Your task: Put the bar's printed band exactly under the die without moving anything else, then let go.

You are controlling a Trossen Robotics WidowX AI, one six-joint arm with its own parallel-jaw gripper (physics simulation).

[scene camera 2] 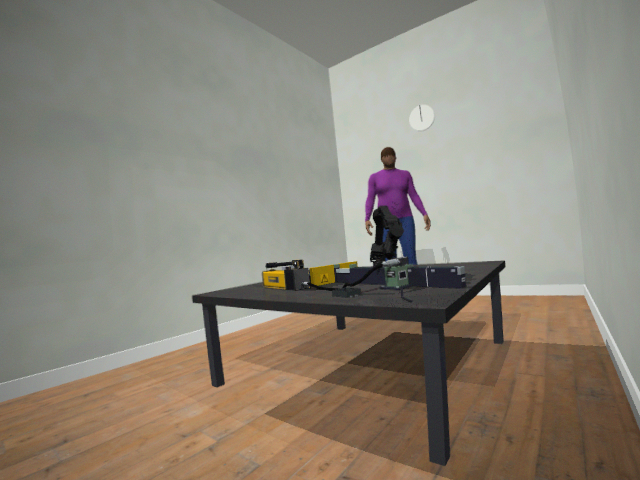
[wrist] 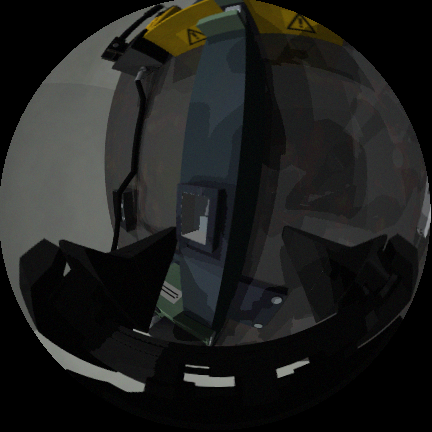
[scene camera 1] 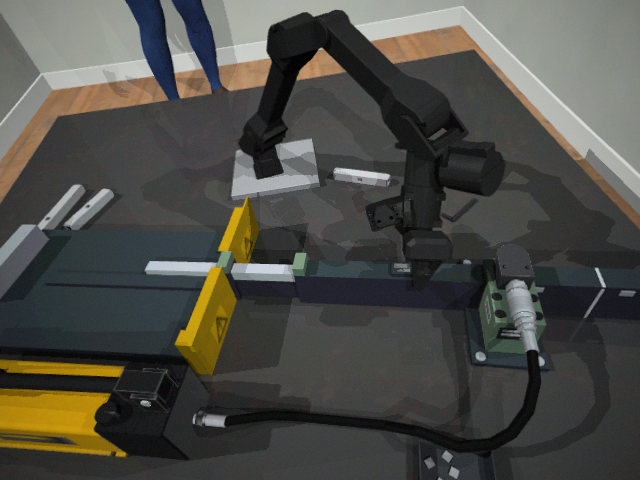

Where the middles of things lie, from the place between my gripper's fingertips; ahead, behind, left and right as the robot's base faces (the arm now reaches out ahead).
My gripper is now 110 mm short of the hydraulic cylinder fitting (scene camera 1: 513, 271), 100 mm to the right of it and 60 mm below it. The rest, counted from my hand: yellow and black pump box (scene camera 1: 146, 409): 40 mm ahead, 520 mm to the right, 20 mm above.
